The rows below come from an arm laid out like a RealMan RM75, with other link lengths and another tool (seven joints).
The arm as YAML. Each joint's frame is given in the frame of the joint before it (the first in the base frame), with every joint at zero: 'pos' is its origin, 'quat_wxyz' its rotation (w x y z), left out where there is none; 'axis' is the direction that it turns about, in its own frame. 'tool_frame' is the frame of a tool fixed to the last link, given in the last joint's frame.
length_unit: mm
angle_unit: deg
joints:
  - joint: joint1
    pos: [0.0, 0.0, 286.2]
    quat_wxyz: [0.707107, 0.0, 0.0, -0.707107]
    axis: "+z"
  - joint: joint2
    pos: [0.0, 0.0, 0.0]
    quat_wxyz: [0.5, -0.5, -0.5, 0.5]
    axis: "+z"
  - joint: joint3
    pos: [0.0, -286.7, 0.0]
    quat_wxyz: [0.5, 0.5, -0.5, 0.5]
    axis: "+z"
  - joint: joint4
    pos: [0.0, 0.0, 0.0]
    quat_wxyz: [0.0, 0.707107, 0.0, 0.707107]
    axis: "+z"
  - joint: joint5
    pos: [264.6, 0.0, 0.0]
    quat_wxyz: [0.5, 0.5, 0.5, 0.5]
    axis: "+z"
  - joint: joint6
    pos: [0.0, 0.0, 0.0]
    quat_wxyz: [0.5, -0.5, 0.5, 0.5]
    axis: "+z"
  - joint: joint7
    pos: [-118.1, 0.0, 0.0]
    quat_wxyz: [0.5, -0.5, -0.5, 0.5]
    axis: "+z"
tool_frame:
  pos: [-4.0, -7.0, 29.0]
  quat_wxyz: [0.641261, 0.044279, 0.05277, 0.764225]
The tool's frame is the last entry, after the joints.
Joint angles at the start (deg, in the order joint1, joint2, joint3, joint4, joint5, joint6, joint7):
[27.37, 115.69, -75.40, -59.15, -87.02, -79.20, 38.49]
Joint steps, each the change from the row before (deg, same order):
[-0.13, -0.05, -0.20, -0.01, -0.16, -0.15, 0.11]
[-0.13, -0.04, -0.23, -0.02, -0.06, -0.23, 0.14]
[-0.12, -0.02, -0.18, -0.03, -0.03, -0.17, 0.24]
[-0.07, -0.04, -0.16, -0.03, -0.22, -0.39, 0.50]
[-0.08, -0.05, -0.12, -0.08, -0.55, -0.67, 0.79]
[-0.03, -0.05, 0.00, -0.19, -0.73, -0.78, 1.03]
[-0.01, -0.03, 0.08, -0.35, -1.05, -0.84, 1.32]
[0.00, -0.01, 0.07, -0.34, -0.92, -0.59, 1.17]
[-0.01, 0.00, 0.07, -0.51, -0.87, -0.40, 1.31]
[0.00, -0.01, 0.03, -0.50, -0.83, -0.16, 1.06]
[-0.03, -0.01, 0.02, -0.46, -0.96, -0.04, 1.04]
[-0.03, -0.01, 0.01, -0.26, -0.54, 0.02, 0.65]
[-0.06, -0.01, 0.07, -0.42, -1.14, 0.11, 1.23]
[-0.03, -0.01, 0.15, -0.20, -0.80, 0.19, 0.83]
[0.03, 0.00, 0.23, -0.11, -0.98, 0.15, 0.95]
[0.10, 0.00, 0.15, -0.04, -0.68, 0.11, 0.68]
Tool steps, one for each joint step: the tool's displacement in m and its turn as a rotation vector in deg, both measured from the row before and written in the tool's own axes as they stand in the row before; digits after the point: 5 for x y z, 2 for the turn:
[-0.00175, 0.00040, -0.00023, -0.08, -0.35, 0.20]
[-0.00183, 0.00002, 0.00003, 0.06, -0.37, 0.24]
[-0.00149, -0.00003, 0.00004, 0.06, -0.24, 0.33]
[-0.00185, -0.00018, 0.00002, 0.06, -0.51, 0.54]
[-0.00270, -0.00016, -0.00029, -0.03, -0.85, 0.79]
[-0.00223, -0.00053, -0.00051, -0.10, -0.93, 0.87]
[-0.00209, -0.00065, -0.00064, -0.30, -1.07, 0.99]
[-0.00144, -0.00046, -0.00044, -0.36, -0.82, 0.84]
[-0.00055, -0.00087, -0.00036, -0.44, -0.61, 0.81]
[-0.00004, -0.00054, -0.00030, -0.57, -0.45, 0.54]
[-0.00027, 0.00018, -0.00051, -0.77, -0.41, 0.56]
[-0.00012, 0.00021, -0.00039, -0.47, -0.17, 0.38]
[-0.00031, 0.00104, -0.00099, -1.03, -0.25, 0.79]
[0.00014, 0.00125, -0.00113, -0.80, 0.03, 0.59]
[0.00012, 0.00171, -0.00125, -0.92, -0.01, 0.74]
[0.00043, 0.00103, -0.00054, -0.62, -0.03, 0.50]

